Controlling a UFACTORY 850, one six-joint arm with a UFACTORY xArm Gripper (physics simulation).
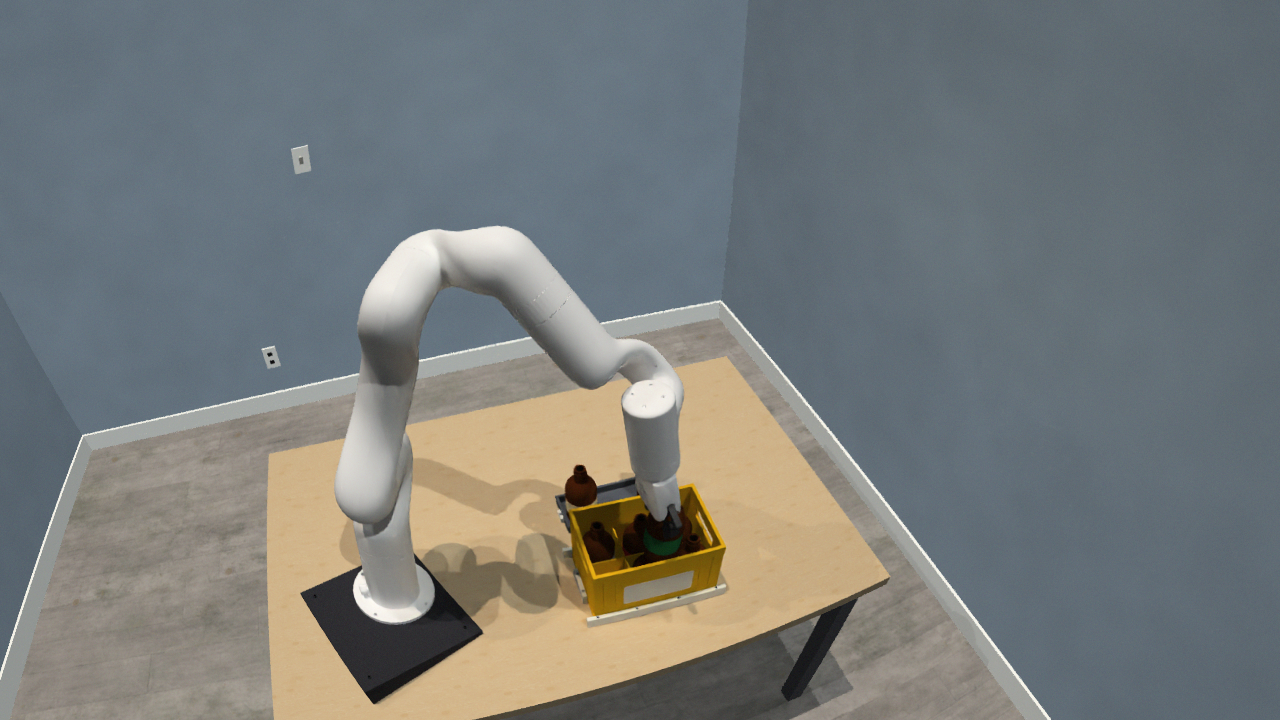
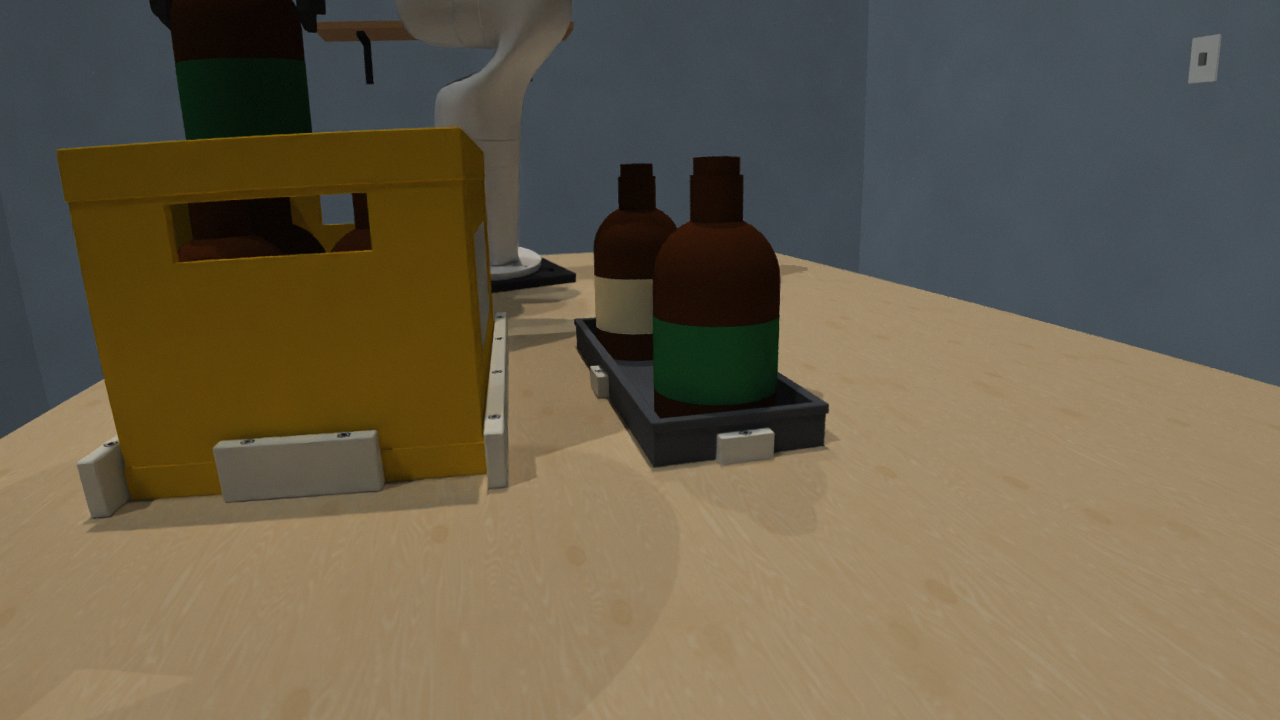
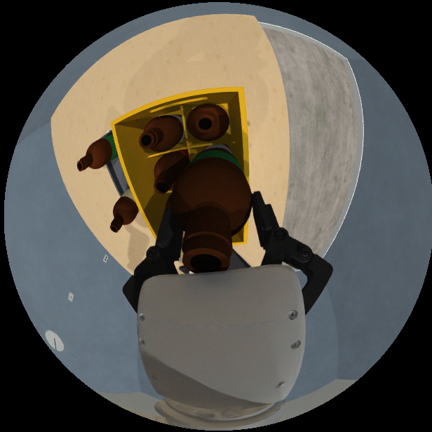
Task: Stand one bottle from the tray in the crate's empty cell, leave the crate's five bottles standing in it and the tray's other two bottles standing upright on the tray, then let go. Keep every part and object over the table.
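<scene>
My gripper is shut on a brown bottle with a green band and holds it about upright over the yellow crate. The held bottle's lower end is below the crate's rim, seen through the handle opening. Brown bottles in the crate show at a far corner, beside it and nearer; the held bottle hides others and the cell under it. A green-banded bottle and a cream-banded bottle stand upright on the dark tray.
Pale strips lie along the crate's base. Small pale blocks sit against the tray. The tray stands close beside the crate on the wooden table. The arm's black base plate is at the table's other end.
</scene>
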